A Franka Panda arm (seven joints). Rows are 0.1 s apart.
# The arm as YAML. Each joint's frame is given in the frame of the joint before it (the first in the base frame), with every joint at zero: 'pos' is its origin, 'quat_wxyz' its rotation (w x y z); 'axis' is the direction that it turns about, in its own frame. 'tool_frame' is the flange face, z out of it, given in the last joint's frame.
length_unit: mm
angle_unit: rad
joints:
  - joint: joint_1
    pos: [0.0, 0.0, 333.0]
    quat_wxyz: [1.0, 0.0, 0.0, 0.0]
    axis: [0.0, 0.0, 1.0]
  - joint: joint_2
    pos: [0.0, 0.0, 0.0]
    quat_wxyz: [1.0, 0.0, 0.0, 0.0]
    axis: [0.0, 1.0, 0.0]
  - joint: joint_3
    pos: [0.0, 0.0, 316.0]
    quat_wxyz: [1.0, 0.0, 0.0, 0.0]
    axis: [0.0, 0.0, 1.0]
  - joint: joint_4
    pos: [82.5, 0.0, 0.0]
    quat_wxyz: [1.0, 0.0, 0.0, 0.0]
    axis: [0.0, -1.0, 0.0]
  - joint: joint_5
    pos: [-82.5, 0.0, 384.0]
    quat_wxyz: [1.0, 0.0, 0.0, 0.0]
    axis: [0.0, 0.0, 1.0]
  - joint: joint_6
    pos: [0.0, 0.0, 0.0]
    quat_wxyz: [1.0, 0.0, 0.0, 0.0]
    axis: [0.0, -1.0, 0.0]
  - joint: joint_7
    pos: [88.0, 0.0, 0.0]
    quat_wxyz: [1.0, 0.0, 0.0, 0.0]
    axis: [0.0, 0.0, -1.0]
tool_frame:
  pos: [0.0, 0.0, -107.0]
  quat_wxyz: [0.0, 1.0, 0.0, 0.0]
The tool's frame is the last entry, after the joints.
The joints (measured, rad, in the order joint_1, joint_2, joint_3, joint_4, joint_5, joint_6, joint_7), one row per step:
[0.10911 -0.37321 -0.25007 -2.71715 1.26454 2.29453 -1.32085]
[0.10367 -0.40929 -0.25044 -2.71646 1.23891 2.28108 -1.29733]
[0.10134 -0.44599 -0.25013 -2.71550 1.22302 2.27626 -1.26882]
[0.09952 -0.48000 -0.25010 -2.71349 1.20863 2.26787 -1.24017]
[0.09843 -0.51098 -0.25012 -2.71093 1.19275 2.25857 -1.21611]
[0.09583 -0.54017 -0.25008 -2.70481 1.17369 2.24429 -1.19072]
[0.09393 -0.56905 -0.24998 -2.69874 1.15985 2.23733 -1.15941]
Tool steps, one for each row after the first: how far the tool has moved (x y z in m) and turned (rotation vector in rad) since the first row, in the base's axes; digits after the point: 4 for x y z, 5 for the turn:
[-0.0015 -0.0006 0.0136 0.00405 -0.01660 0.00833]
[-0.0029 -0.0010 0.0276 0.01046 -0.03201 0.00469]
[-0.0045 -0.0010 0.0411 0.01976 -0.04489 0.00278]
[-0.0063 -0.0007 0.0535 0.02582 -0.05820 0.00566]
[-0.0078 -0.0006 0.0667 0.03163 -0.07082 0.01169]
[-0.0095 -0.0012 0.0800 0.03926 -0.08035 0.00649]

